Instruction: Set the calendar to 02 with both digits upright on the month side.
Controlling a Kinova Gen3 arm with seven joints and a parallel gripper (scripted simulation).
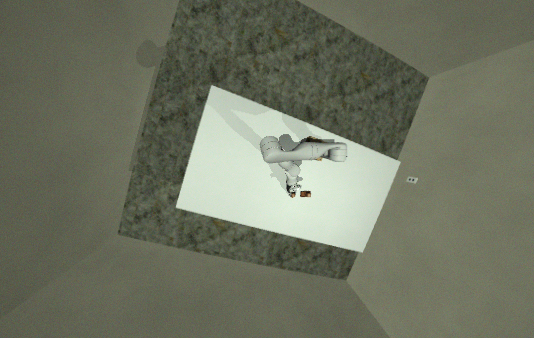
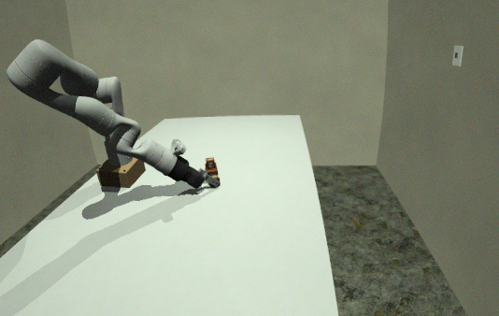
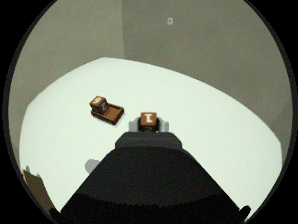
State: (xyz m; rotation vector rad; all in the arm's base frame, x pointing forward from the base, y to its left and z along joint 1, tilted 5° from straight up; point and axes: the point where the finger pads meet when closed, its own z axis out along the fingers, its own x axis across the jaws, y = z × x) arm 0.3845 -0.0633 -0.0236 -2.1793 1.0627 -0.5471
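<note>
My gripper is now 10 mm short of the brown calendar cube and 10 mm above it. Also, from my hand: brown tray: 30 mm behind, 110 mm to the left, 20 mm below.
</note>
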